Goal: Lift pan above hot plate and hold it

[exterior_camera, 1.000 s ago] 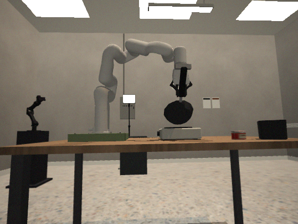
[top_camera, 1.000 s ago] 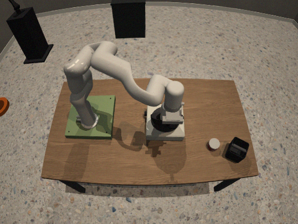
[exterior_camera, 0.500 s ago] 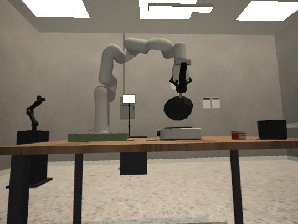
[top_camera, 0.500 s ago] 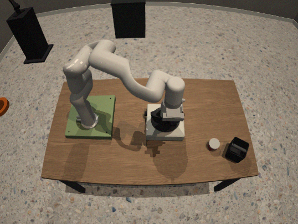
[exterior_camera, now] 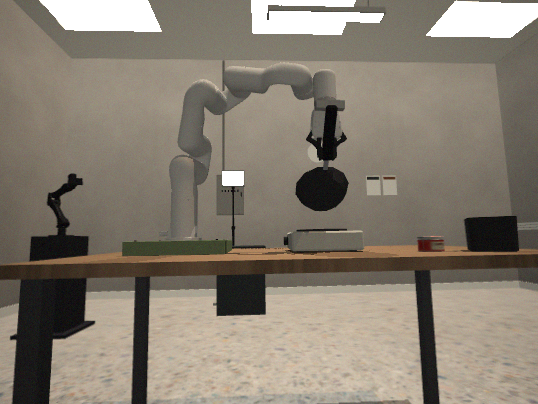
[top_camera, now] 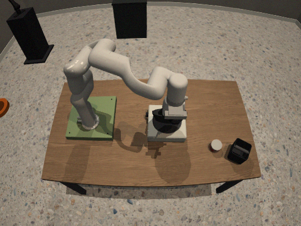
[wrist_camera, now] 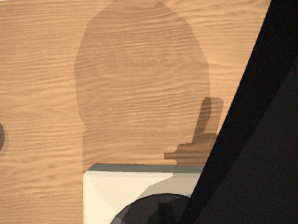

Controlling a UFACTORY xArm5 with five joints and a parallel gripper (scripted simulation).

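The black pan is 50 mm to the left of my hand and 70 mm below it. Round my hand: white lid (320 mm ahead, 10 mm to the right, 300 mm below); then white hot plate (20 mm behind, 140 mm to the left, 290 mm below); then black box (470 mm ahead, 70 mm to the right, 280 mm below).
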